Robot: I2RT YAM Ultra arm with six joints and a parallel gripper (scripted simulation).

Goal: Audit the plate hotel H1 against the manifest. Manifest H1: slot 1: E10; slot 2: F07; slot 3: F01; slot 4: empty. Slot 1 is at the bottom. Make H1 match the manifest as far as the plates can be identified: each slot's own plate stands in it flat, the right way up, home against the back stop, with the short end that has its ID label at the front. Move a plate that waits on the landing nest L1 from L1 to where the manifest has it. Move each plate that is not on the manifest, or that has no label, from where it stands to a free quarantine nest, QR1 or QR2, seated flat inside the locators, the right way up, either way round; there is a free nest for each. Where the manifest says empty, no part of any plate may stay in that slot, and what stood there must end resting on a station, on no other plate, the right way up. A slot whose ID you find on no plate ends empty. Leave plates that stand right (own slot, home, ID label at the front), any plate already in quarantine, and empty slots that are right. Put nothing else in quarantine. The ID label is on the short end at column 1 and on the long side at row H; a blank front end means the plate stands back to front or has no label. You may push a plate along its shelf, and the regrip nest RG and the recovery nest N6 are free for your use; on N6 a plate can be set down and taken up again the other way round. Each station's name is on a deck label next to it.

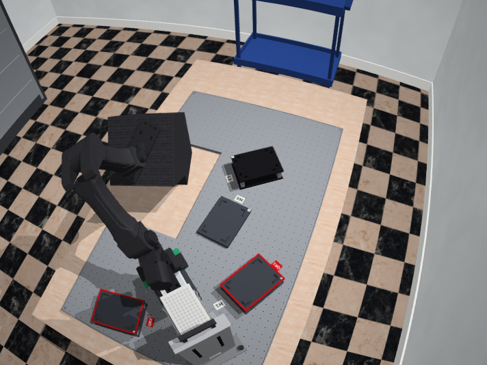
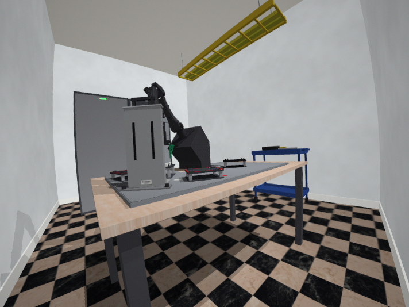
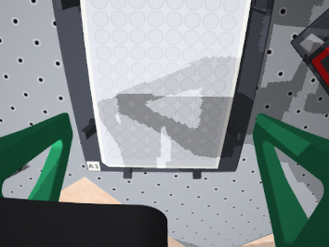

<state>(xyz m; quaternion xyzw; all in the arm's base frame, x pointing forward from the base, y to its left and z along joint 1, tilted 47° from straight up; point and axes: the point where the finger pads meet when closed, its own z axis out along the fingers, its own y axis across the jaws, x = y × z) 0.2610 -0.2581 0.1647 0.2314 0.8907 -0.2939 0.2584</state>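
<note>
Right now the RG nest is 50 mm below my hand. Also, from my hand: grey plate hotel H1: 210 mm ahead, 160 mm to the right, 50 mm above; red-framed quarantine nest QR2: 170 mm to the right, 120 mm behind, 70 mm below; H1 deck label: 160 mm ahead, 110 mm below.
</note>
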